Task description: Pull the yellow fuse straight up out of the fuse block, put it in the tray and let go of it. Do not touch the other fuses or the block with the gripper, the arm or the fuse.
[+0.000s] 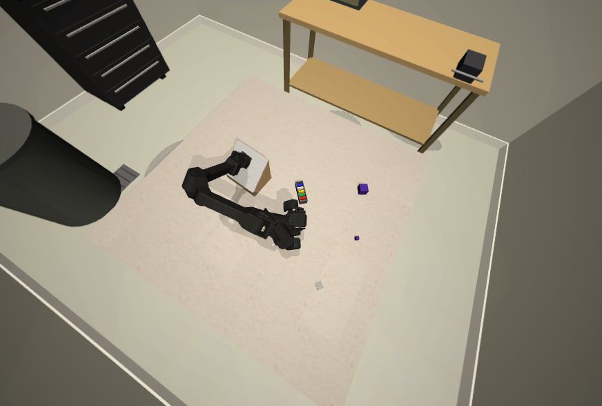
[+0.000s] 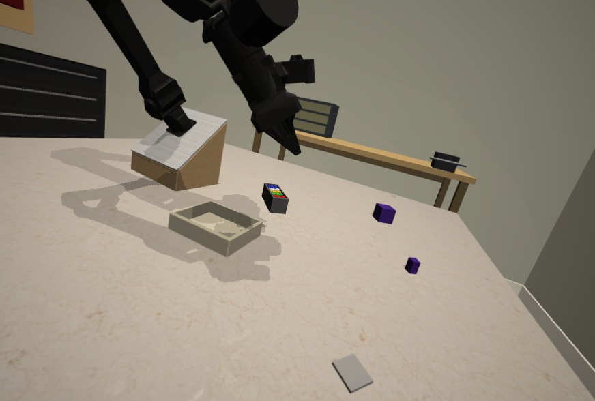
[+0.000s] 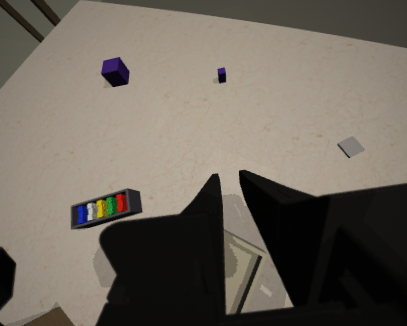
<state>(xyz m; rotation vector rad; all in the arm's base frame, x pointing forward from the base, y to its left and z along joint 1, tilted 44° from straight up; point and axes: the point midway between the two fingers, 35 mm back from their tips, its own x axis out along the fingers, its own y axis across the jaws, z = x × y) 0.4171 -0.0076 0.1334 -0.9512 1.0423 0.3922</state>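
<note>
The yellow fuse is 140 mm behind my gripper tip, 170 mm to the left of it and 160 mm below it. From my gripper tip the other things lie so: grey flat plate: 190 mm ahead, 120 mm to the right, 180 mm below; purple cube: 100 mm ahead, 400 mm to the left, 160 mm below; beige tray: 110 mm behind, 50 mm to the right, 180 mm below.
</note>
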